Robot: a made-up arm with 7 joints.
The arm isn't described. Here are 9 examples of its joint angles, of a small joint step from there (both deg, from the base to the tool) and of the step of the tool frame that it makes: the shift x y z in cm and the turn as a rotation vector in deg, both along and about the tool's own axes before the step.
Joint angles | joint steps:
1: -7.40 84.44 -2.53 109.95 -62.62 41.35 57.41 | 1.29 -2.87 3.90 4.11 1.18 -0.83 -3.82
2: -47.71 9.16 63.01 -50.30 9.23 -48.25 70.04 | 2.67 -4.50 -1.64 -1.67 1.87 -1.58 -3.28
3: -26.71 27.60 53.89 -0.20 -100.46 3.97 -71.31 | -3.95 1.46 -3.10 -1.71 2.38 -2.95 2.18
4: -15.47 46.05 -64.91 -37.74 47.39 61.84 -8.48 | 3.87 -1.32 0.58 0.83 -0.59 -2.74 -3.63
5: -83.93 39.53 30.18 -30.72 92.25 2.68 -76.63 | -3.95 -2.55 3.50 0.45 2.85 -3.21 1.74
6: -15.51 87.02 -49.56 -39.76 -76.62 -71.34 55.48 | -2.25 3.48 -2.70 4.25 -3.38 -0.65 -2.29
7: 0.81 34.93 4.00 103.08 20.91 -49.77 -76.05 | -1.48 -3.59 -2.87 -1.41 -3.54 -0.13 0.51
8: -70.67 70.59 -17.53 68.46 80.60 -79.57 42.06 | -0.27 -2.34 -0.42 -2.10 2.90 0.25 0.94
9: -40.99 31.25 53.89 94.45 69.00 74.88 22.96 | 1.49 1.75 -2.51 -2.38 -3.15 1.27 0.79
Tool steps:
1: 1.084 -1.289 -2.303 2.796 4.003 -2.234
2: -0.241 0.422 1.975 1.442 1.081 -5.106
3: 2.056 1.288 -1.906 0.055 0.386 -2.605
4: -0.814 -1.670 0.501 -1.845 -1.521 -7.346
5: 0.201 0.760 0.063 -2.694 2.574 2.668
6: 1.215 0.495 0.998 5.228 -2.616 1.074
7: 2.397 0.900 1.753 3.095 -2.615 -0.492
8: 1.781 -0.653 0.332 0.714 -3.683 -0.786
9: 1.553 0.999 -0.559 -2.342 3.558 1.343
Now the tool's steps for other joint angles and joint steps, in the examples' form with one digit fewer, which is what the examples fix.
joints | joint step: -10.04 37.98 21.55 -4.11 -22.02 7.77 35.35 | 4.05 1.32 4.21 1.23 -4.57 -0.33 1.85
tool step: 0.17 3.02 -0.45 -0.36 3.25 5.55
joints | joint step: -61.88 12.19 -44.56 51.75 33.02 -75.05 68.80 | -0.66 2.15 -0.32 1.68 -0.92 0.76 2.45
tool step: -0.12 1.73 -0.33 3.51 1.44 1.82
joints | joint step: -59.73 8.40 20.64 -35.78 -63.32 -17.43 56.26 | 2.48 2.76 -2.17 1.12 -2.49 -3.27 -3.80
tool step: 0.28 0.65 0.74 0.52 0.98 -2.83
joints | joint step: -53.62 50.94 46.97 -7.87 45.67 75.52 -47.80 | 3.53 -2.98 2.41 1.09 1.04 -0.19 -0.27
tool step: 0.69 -0.14 -2.70 -0.31 5.29 0.11
